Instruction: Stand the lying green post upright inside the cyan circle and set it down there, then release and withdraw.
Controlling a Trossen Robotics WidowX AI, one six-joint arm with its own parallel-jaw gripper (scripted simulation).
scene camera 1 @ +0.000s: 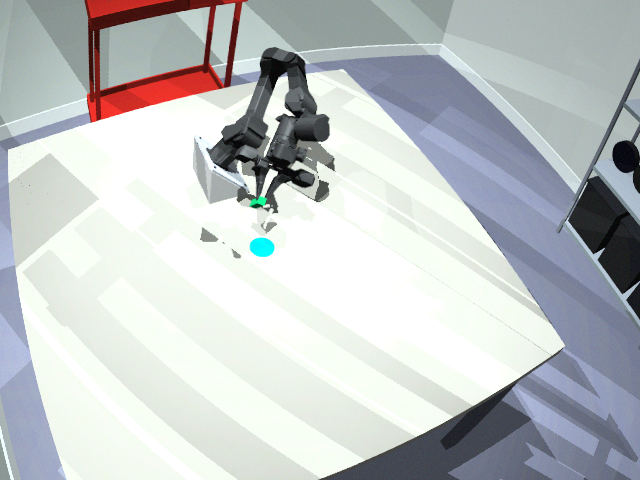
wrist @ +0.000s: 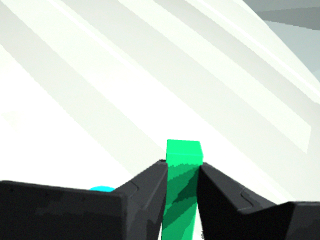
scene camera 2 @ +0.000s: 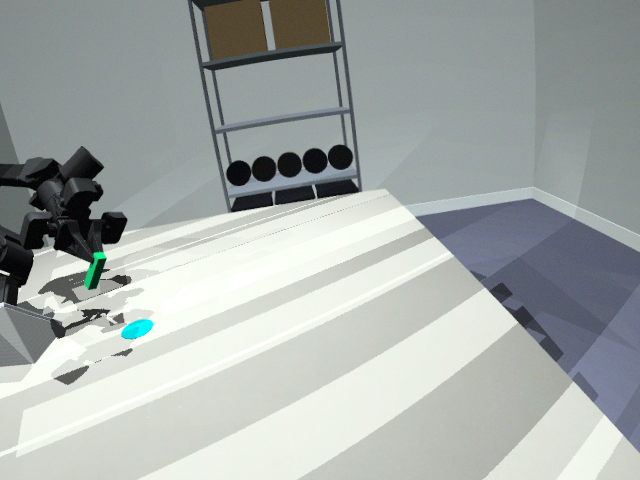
my gripper: scene camera 1 260, 201; wrist; scene camera 2
same spot on my gripper: [wrist: 141, 200] = [scene camera 2: 95, 235]
